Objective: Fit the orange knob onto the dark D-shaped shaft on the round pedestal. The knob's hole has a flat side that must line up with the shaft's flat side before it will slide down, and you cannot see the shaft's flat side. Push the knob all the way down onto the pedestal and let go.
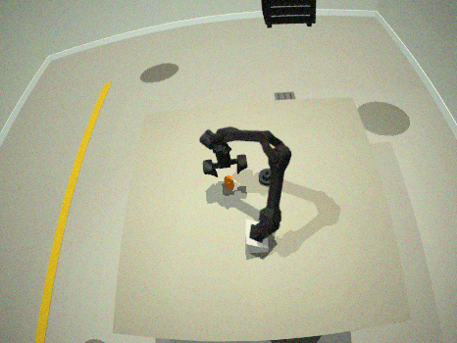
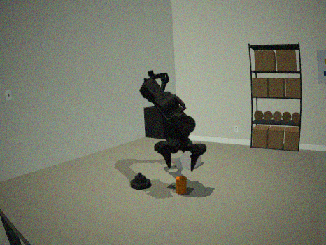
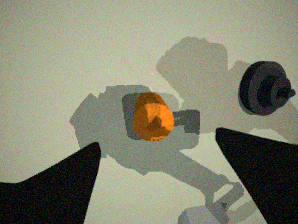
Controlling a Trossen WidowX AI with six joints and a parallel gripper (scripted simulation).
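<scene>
My gripper tip is 70 mm above the orange knob. Also, from my gripper tip: dark round pedestal 170 mm to the right, 70 mm below, 50 mm ahead.
</scene>
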